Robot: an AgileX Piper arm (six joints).
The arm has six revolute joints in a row. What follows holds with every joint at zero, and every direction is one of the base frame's.
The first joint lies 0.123 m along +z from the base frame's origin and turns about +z.
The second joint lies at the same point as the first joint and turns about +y.
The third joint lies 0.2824 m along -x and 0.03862 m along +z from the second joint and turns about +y.
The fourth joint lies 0.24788 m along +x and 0.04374 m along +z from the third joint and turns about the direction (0.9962, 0, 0.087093).
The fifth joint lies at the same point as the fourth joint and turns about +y.
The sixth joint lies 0.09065 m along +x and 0.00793 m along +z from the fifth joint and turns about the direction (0.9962, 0, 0.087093).
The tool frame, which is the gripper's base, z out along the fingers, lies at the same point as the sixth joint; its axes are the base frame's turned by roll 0, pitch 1.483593 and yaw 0 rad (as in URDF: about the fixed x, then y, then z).
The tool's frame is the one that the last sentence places.
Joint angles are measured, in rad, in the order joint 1, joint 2, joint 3, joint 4, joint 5, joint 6. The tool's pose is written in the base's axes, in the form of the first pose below.
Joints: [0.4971, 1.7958, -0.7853, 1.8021, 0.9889, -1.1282]
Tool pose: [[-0.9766 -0.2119 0.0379 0.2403], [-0.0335 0.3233 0.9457 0.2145], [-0.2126 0.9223 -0.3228 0.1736], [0 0 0 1]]
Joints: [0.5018, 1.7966, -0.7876, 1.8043, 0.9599, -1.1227]
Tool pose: [[-0.9769 -0.2069 0.0530 0.2415], [-0.0223 0.3458 0.9380 0.2152], [-0.2124 0.9152 -0.3424 0.1719], [0 0 0 1]]
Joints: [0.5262, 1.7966, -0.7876, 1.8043, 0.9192, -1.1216]
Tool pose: [[-0.9756 -0.2127 0.0552 0.2384], [-0.0293 0.3749 0.9266 0.2199], [-0.2178 0.9023 -0.3720 0.1693], [0 0 0 1]]
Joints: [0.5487, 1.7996, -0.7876, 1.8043, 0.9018, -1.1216]
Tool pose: [[-0.9749 -0.2181 0.0442 0.2345], [-0.0446 0.3859 0.9215 0.2248], [-0.2180 0.8964 -0.3860 0.1672], [0 0 0 1]]
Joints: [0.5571, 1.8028, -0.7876, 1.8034, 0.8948, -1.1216]
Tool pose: [[-0.9749 -0.2192 0.0392 0.2331], [-0.0512 0.3916 0.9187 0.2266], [-0.2167 0.8936 -0.3930 0.1657], [0 0 0 1]]
